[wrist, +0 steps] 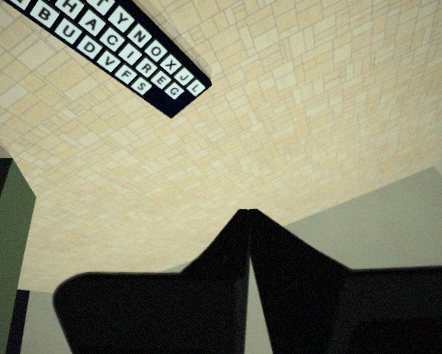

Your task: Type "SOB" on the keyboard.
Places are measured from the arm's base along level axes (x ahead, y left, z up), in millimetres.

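Where they show: gripper, between the fingertips: (247,218).
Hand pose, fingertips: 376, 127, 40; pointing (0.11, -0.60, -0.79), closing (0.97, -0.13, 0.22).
Things, the pixels of their centre, and the offset from my fingertips, as dx, dy, dz. "pt": a spot on its surface instead. Level surfaces: height alone.
- dark blue keyboard, a spot on its surface: (172,106) pt -42, -95, -214
- S key, middle of its body: (141,85) -65, -53, -211
- O key, middle of its body: (155,50) -35, -20, -211
- B key, middle of its body: (45,12) -113, +39, -211
- tan tiled surface, height of its surface: dz -225
A dark blue keyboard (172,106) with white letter keys shows at the top left of the wrist view, running diagonally and cut off by the top edge. The S key (142,86) is near its lower right end. The O key (156,51) is in the row along its upper edge. The B key (44,14) is farther up to the left. My gripper (247,218) is shut and empty, with its black fingertips together. In the view it is below and to the right of the keyboard, apart from it.
A green block-like object (19,225) stands at the left edge, partly out of view. A dark object (18,320) shows below it. The tan tiled surface (150,200) ends at a grey area (380,225) on the right.
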